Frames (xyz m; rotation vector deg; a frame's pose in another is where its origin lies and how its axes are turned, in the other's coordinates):
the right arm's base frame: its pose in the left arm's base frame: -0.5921 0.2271 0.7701 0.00 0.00 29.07
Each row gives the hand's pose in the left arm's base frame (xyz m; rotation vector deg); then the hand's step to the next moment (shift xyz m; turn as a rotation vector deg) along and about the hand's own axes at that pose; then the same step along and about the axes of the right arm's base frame.
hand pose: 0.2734 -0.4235 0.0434 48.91 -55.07 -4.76
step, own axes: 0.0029 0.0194 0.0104 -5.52 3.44 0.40
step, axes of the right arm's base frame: -0.0075 0.0107 0.0179 -1.88 6.09 -1.36
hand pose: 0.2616 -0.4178 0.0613 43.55 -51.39 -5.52
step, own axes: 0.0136 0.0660 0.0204 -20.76 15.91 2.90
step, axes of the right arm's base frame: -0.0030 0.0386 0.0588 -7.86 24.97 -2.71
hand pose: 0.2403 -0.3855 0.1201 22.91 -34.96 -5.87
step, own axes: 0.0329 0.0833 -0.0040 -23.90 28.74 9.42
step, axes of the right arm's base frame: 0.0583 0.0488 0.0475 -8.66 37.15 5.53
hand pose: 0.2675 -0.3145 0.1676 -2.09 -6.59 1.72
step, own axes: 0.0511 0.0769 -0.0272 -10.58 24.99 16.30
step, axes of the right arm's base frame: 0.0829 0.0426 -0.0241 0.81 28.37 14.02
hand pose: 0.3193 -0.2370 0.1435 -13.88 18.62 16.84
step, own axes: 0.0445 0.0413 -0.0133 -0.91 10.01 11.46
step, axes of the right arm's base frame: 0.0426 0.0284 -0.0353 5.21 11.15 9.00
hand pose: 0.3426 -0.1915 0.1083 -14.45 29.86 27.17
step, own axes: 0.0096 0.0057 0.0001 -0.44 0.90 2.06
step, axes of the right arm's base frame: 0.0081 0.0052 -0.0056 0.71 1.12 1.86
